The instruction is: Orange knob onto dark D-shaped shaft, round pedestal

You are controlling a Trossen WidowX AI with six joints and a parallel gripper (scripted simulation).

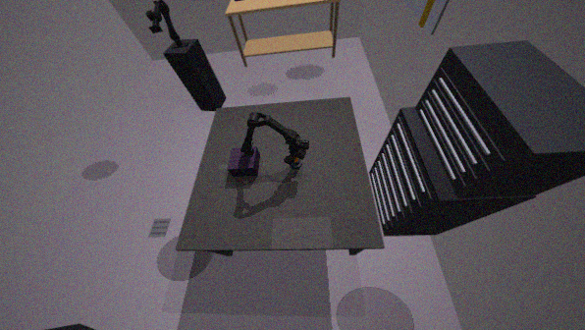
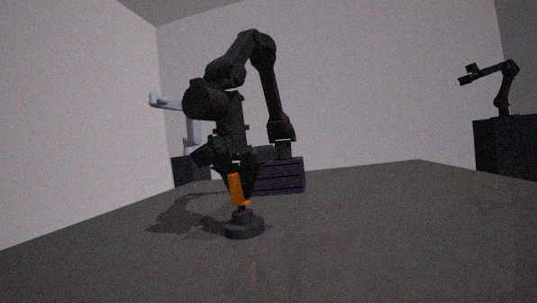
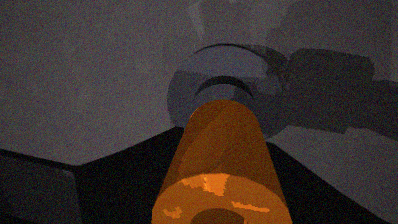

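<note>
Now: the orange knob 2 cm above my gripper tip. The rest, counted from my gripper tip: D-shaped shaft 4 cm below.
</note>
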